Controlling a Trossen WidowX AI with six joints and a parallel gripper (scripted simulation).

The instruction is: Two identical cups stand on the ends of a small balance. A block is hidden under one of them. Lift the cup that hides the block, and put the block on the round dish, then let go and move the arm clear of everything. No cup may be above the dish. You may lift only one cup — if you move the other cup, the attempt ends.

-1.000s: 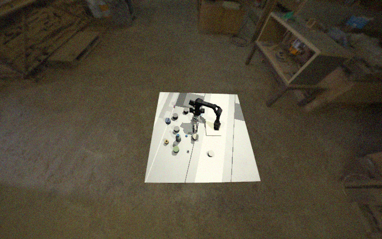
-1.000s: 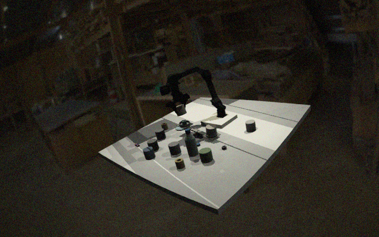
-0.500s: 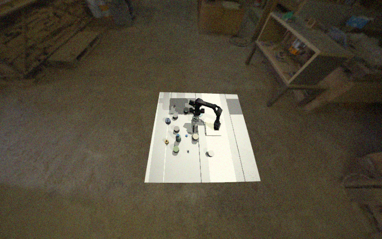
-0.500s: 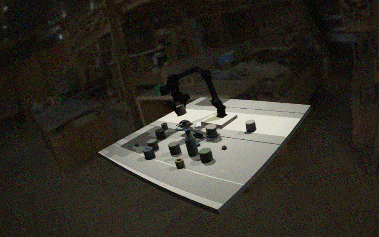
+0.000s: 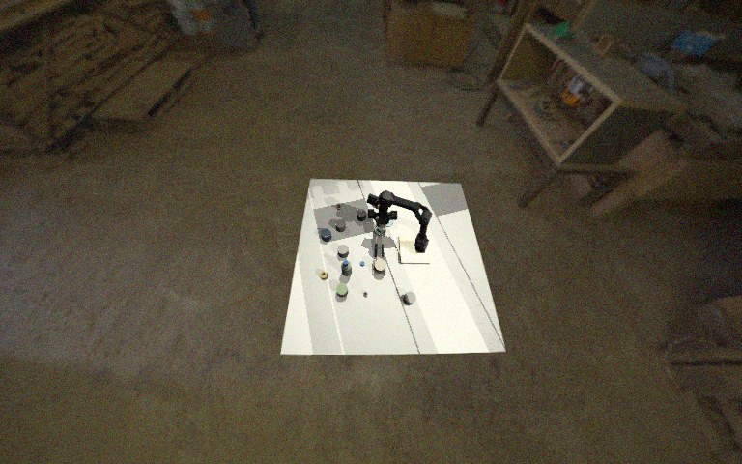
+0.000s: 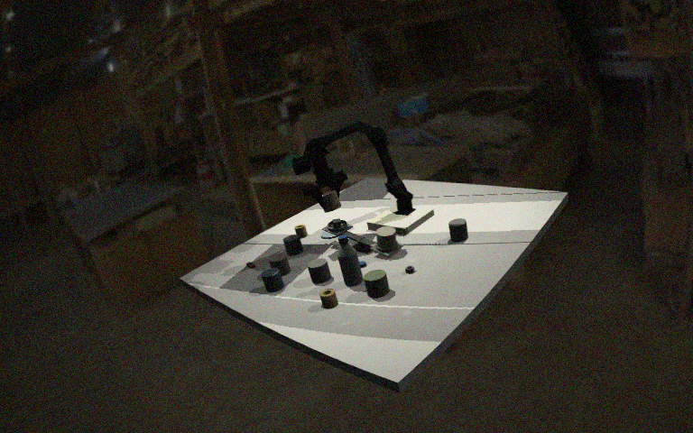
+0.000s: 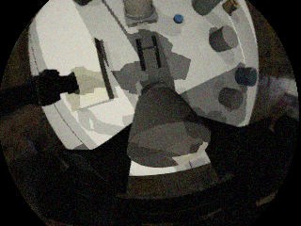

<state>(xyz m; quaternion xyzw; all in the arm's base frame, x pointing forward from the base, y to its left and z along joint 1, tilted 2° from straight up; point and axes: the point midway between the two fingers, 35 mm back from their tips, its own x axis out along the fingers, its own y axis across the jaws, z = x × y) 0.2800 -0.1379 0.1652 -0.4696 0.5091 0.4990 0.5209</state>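
Right now the teal block is 10 mm to the left of my gripper tip and 80 mm below it. From my gripper tip the other things lie so: tall bottle (230 mm ahead, 290 mm to the left, 60 mm below); then pale blue round dish (60 mm behind, 110 mm to the right, 170 mm below); then cup (20 mm to the right, 10 mm above).
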